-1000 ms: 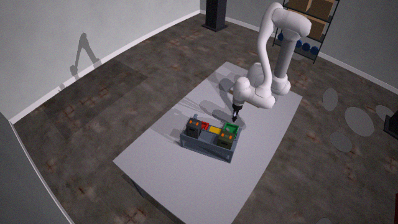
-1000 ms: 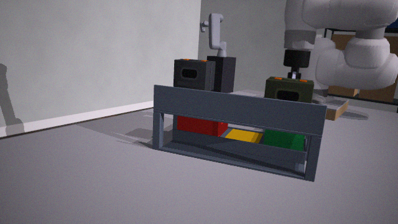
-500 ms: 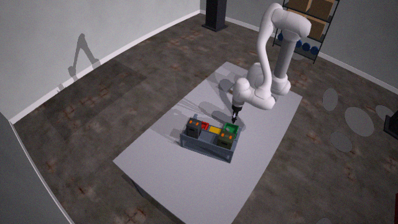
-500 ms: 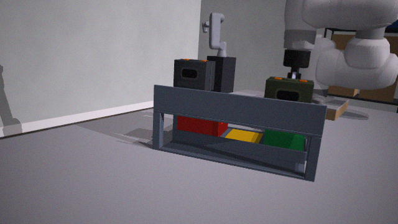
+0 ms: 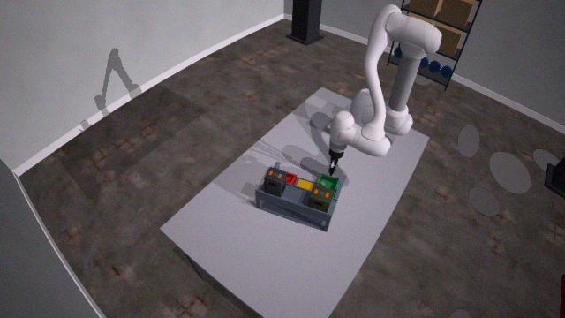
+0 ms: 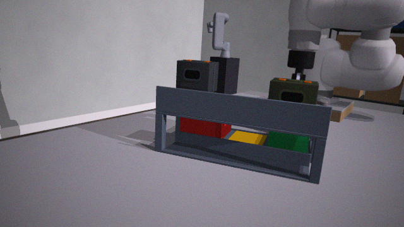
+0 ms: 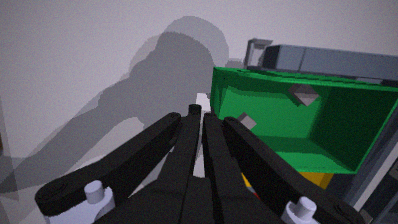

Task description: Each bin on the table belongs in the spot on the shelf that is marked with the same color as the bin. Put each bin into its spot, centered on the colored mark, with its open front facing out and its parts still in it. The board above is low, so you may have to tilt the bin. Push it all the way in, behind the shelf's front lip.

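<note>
My gripper is now 90 mm short of the green bin and 40 mm to the right of it. From my hand the other things lie so: olive box: 230 mm ahead, 100 mm to the left, 100 mm above; red bin: 230 mm ahead, 150 mm to the right, 10 mm below; dark grey box: 320 mm ahead, 120 mm to the right, 110 mm above.
</note>
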